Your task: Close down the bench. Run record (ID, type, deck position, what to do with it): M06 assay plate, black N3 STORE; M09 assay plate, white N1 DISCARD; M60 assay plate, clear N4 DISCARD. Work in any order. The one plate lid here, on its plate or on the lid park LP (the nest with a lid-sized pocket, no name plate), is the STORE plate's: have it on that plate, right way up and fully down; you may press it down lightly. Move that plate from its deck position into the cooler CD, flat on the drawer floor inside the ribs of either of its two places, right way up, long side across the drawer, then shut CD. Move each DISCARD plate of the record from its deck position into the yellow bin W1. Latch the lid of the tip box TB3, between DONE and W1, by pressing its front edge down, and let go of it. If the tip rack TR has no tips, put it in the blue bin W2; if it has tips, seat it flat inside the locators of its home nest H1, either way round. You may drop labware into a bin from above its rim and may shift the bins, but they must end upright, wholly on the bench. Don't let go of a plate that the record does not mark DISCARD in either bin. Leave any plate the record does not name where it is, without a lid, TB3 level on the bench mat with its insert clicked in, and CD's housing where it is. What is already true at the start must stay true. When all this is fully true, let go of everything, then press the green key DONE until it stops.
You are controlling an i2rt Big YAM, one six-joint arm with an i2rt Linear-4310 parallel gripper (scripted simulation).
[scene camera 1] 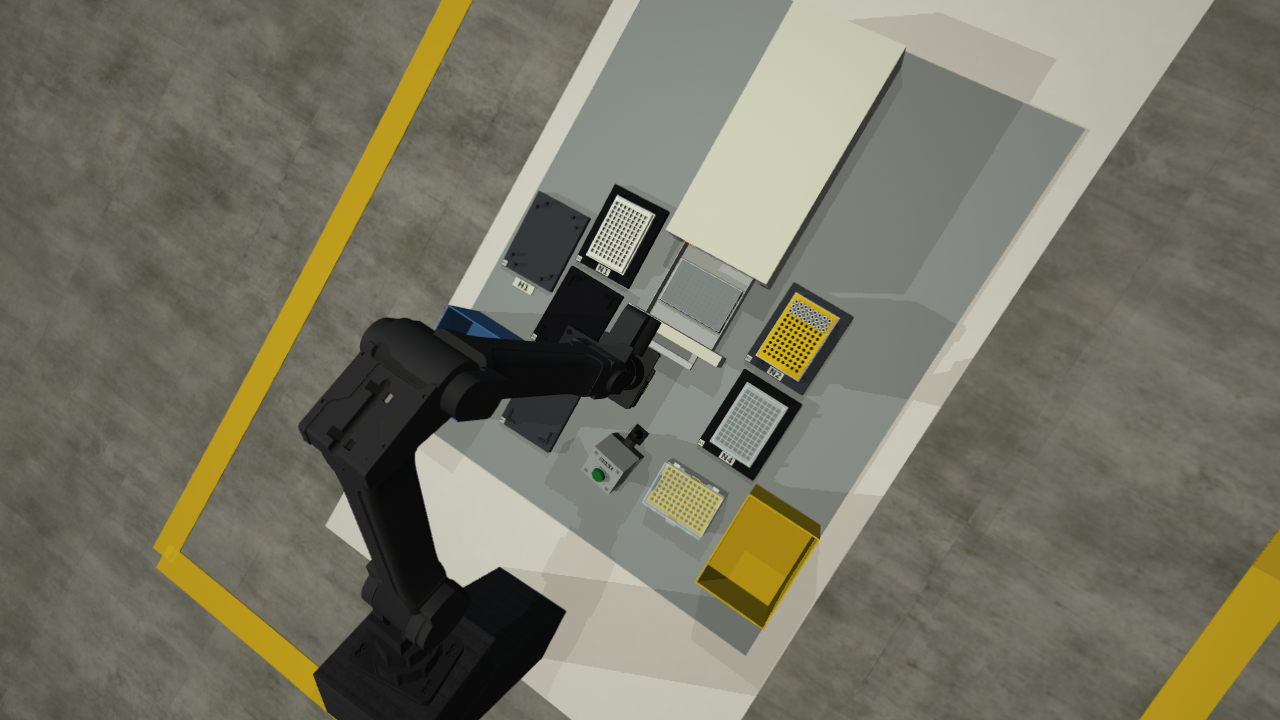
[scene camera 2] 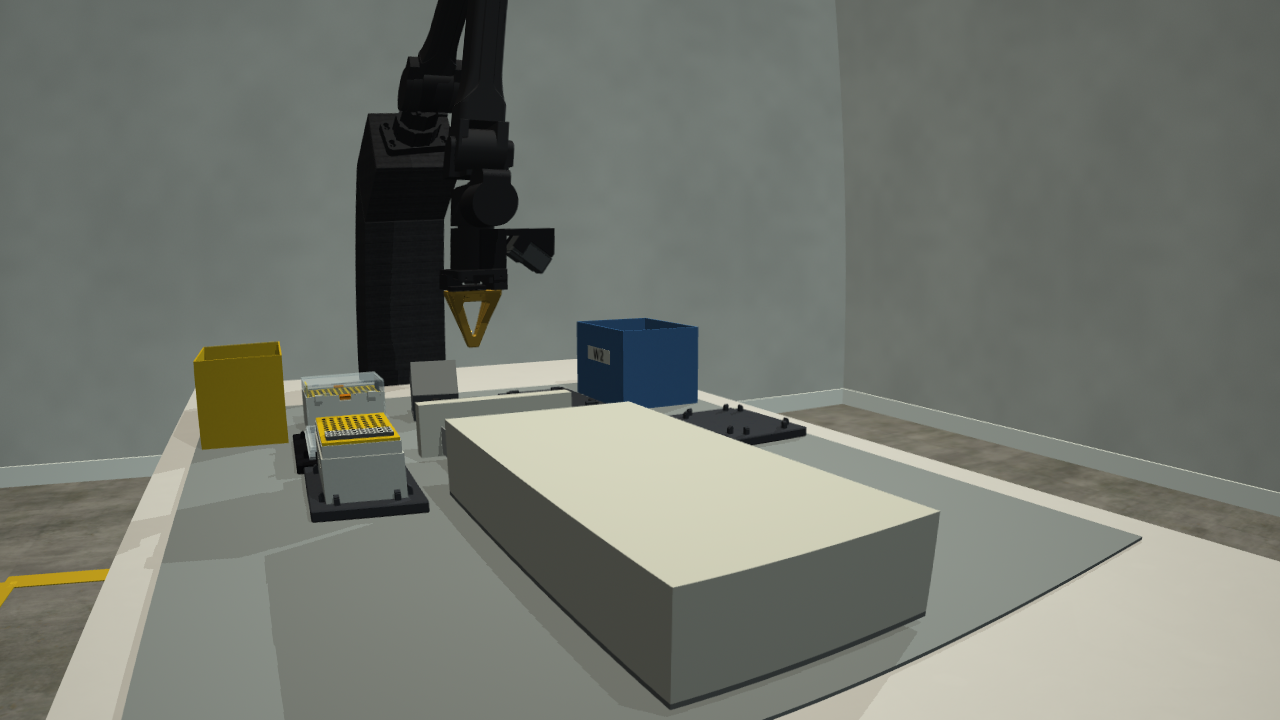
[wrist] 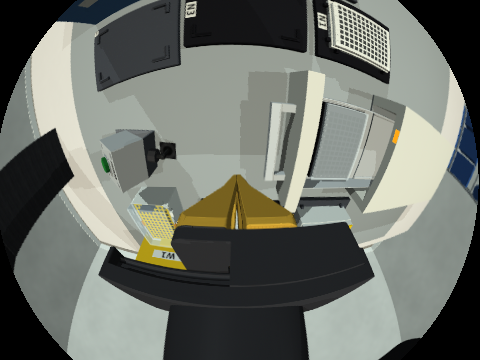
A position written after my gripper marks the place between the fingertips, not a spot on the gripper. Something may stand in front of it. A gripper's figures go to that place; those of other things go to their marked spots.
Labels:
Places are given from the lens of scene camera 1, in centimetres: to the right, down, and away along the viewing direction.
my gripper (scene camera 1: 642, 373): 0, 2, 121
yellow tip rack (scene camera 1: 791, 346): 26, -2, 120
cooler CD (scene camera 1: 818, 84): 30, -46, 119

